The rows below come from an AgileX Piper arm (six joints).
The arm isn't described. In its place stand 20 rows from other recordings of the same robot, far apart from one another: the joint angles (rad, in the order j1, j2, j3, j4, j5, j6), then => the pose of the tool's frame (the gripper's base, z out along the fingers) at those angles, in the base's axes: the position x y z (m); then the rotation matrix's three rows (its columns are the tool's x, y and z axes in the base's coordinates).
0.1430, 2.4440, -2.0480, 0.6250, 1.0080, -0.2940 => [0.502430 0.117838 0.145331], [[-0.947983 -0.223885 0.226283], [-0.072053 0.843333 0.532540], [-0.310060 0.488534 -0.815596]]
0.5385, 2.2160, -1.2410, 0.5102, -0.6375, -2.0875 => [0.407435 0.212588 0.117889], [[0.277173 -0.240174 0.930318], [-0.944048 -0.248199 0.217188], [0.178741 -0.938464 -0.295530]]
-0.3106, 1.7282, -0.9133, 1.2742, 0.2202, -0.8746 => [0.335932 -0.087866 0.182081], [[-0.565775 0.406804 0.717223], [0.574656 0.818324 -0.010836], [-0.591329 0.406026 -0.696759]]
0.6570, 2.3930, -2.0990, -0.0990, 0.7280, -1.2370 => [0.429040 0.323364 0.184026], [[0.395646 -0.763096 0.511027], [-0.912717 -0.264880 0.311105], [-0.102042 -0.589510 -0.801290]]
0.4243, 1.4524, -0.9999, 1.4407, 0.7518, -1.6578 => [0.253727 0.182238 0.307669], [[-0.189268 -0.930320 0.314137], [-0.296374 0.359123 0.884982], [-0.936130 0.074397 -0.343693]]
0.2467, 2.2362, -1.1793, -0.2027, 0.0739, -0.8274 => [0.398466 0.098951 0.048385], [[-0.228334 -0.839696 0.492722], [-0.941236 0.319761 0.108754], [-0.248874 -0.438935 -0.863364]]
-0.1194, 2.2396, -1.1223, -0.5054, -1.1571, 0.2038 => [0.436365 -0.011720 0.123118], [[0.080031 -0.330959 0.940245], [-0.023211 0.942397 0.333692], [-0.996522 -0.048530 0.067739]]
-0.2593, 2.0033, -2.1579, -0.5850, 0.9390, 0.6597 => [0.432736 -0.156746 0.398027], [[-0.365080 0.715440 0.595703], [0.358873 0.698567 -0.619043], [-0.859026 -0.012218 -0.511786]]
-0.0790, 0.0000, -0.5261, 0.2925, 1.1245, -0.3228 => [-0.010737 0.024594 0.282251], [[-0.434655 -0.240168 0.867983], [-0.151891 0.969529 0.192204], [-0.887696 -0.048296 -0.457890]]
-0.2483, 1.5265, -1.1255, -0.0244, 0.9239, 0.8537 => [0.291456 -0.075721 0.264369], [[-0.424693 0.849792 0.312233], [0.875036 0.473775 -0.099245], [-0.232266 0.231066 -0.944807]]
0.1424, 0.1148, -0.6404, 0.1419, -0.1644, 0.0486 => [-0.018195 -0.004736 0.419612], [[0.657218 -0.253239 0.709883], [0.283588 0.955737 0.078394], [-0.698314 0.149792 0.699943]]
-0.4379, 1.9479, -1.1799, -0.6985, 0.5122, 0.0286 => [0.339882 -0.190807 0.154131], [[-0.963908 -0.014275 0.265854], [-0.143192 0.869632 -0.472479], [-0.224450 -0.493495 -0.840289]]
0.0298, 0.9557, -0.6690, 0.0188, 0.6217, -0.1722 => [0.180610 0.006381 0.281182], [[-0.716770 -0.151120 0.680738], [-0.177700 0.983589 0.031246], [-0.674288 -0.098571 -0.731861]]
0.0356, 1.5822, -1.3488, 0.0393, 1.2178, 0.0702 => [0.311490 0.014451 0.301169], [[-0.978201 0.038864 0.203992], [0.048852 0.997830 0.044156], [-0.201833 0.053159 -0.977976]]
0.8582, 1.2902, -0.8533, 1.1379, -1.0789, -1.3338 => [0.221103 0.144523 0.356682], [[0.151425 0.141008 0.978359], [-0.294491 0.951262 -0.091523], [-0.943581 -0.274259 0.185570]]
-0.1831, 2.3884, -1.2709, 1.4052, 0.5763, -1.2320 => [0.414567 -0.027026 0.014659], [[-0.892939 0.058428 0.446371], [0.286768 0.838160 0.463952], [-0.347022 0.542285 -0.765181]]
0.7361, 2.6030, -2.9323, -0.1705, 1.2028, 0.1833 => [0.414635 0.356205 0.292973], [[-0.588290 -0.512144 0.625798], [-0.371566 0.858545 0.353326], [-0.718229 -0.024667 -0.695369]]
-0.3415, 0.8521, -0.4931, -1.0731, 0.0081, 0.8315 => [0.167636 -0.060269 0.290071], [[-0.330684 0.270075 0.904272], [-0.136365 0.934448 -0.328955], [-0.933838 -0.232091 -0.272178]]
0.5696, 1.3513, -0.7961, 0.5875, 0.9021, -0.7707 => [0.175246 0.159225 0.235053], [[-0.530634 -0.847437 -0.016686], [-0.735609 0.450653 0.505759], [-0.421079 0.280647 -0.862514]]
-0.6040, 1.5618, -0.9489, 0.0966, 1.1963, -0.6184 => [0.210810 -0.135540 0.209303], [[-0.996904 0.033371 -0.071201], [0.021747 0.987169 0.158192], [0.075567 0.156154 -0.984838]]
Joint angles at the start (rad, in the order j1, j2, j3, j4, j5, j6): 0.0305, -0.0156, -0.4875, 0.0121, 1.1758, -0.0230
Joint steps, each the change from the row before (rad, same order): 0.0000, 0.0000, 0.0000, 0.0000, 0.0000, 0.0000; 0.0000, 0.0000, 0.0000, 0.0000, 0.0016, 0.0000; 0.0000, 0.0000, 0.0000, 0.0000, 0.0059, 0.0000; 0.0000, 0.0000, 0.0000, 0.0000, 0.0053, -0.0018; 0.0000, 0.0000, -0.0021, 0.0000, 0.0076, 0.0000; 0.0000, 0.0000, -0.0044, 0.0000, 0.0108, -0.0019; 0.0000, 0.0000, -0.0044, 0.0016, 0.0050, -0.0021; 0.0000, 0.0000, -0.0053, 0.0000, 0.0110, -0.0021; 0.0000, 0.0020, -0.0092, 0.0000, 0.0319, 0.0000; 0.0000, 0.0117, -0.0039, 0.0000, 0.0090, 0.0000; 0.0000, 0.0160, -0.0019, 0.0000, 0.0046, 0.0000; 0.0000, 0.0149, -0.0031, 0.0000, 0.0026, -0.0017
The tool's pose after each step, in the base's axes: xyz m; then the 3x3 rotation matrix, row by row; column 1 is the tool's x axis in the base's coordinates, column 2 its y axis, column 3 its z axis. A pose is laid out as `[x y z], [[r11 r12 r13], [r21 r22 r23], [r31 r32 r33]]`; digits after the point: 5 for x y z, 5 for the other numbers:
[-0.01108 0.00068 0.26476], [[-0.55151 -0.04992 0.83267], [-0.03518 0.99871 0.03658], [-0.83343 -0.00912 -0.55256]]
[-0.01116 0.00068 0.26464], [[-0.55284 -0.04995 0.83179], [-0.03523 0.99871 0.03656], [-0.83254 -0.00910 -0.55389]]
[-0.01146 0.00067 0.26419], [[-0.55774 -0.05006 0.82850], [-0.03545 0.99871 0.03649], [-0.82926 -0.00902 -0.55879]]
[-0.01173 0.00066 0.26379], [[-0.56203 -0.05118 0.82553], [-0.03744 0.99864 0.03642], [-0.82627 -0.01044 -0.56318]]
[-0.01234 0.00065 0.26379], [[-0.56656 -0.05131 0.82242], [-0.03766 0.99863 0.03636], [-0.82316 -0.01038 -0.56772]]
[-0.01337 0.00062 0.26417], [[-0.57171 -0.05257 0.81877], [-0.03984 0.99855 0.03629], [-0.81949 -0.01187 -0.57297]]
[-0.01411 0.00074 0.26499], [[-0.57208 -0.05473 0.81837], [-0.04145 0.99843 0.03780], [-0.81915 -0.01230 -0.57345]]
[-0.01526 0.00071 0.26559], [[-0.57661 -0.05614 0.81509], [-0.04383 0.99833 0.03775], [-0.81584 -0.01396 -0.57811]]
[-0.01768 0.00065 0.26573], [[-0.59655 -0.05684 0.80056], [-0.04485 0.99829 0.03745], [-0.80132 -0.01356 -0.59808]]
[-0.01691 0.00067 0.26631], [[-0.60992 -0.05716 0.79040], [-0.04538 0.99828 0.03718], [-0.79117 -0.01319 -0.61146]]
[-0.01507 0.00073 0.26674], [[-0.62459 -0.05746 0.77883], [-0.04588 0.99827 0.03685], [-0.77960 -0.01272 -0.62615]]
[-0.01338 0.00078 0.26760], [[-0.63565 -0.05875 0.76974], [-0.04796 0.99818 0.03658], [-0.77049 -0.01366 -0.63731]]

